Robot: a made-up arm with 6 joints.
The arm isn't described. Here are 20 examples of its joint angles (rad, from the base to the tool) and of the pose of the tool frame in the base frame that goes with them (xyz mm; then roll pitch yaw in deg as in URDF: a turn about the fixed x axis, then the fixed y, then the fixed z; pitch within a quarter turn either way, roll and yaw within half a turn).
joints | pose
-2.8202 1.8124 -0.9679 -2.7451 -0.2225 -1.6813 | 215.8 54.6 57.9 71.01 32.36 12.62
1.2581 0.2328 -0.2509 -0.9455 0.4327 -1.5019 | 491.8 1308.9 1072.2 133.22 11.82 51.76
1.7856 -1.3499 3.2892 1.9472 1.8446 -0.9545 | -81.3 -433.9 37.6 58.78 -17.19 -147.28
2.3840 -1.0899 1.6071 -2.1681 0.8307 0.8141 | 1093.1 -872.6 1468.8 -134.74 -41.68 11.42
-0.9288 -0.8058 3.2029 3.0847 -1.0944 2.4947 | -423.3 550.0 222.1 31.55 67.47 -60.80
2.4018 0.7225 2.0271 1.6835 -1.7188 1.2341 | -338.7 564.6 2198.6 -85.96 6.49 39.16
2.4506 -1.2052 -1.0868 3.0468 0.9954 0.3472 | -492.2 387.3 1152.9 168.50 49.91 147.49
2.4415 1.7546 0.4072 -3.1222 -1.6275 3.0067 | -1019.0 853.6 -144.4 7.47 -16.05 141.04
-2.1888 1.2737 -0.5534 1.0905 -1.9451 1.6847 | -485.9 -410.0 113.3 68.78 -27.56 123.20
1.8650 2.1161 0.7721 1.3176 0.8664 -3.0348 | -463.8 1042.4 -517.0 158.27 36.02 172.65
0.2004 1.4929 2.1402 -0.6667 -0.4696 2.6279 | 1567.5 373.2 1600.8 -119.90 -14.72 28.30
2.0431 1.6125 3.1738 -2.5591 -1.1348 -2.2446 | -302.7 382.0 1803.2 128.94 -25.43 -96.45
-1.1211 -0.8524 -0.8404 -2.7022 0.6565 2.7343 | 299.9 -736.0 1282.5 -7.09 32.88 -82.24
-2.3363 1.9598 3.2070 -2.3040 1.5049 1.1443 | -797.3 -624.2 1485.8 100.61 8.62 177.56
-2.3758 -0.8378 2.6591 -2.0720 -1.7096 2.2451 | 885.3 619.9 651.5 115.04 23.45 -64.90
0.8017 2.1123 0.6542 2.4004 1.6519 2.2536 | 480.7 682.4 -439.6 -133.48 0.13 -176.36
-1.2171 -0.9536 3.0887 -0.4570 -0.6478 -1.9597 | -289.3 931.0 257.8 -51.08 16.78 94.12
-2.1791 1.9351 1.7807 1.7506 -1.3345 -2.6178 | -1151.1 -1331.6 626.2 48.88 -7.80 160.24
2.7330 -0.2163 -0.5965 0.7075 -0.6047 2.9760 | -968.3 496.6 1074.2 130.97 44.95 125.12
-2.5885 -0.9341 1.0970 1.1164 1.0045 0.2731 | 939.7 409.1 2000.7 139.47 -18.43 -21.37
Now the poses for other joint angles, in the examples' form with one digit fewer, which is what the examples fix.
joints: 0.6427 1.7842 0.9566 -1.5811 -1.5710 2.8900
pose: 1112 1072 88 -28.2 -0.4 126.4
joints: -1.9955 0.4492 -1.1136 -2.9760 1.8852 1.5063
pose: -203 -376 472 -86.2 -17.6 75.1
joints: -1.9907 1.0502 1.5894 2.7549 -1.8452 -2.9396
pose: -590 -1151 1857 143.9 -38.7 93.7
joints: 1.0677 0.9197 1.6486 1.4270 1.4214 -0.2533
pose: 439 1187 1969 -116.5 -11.8 150.2
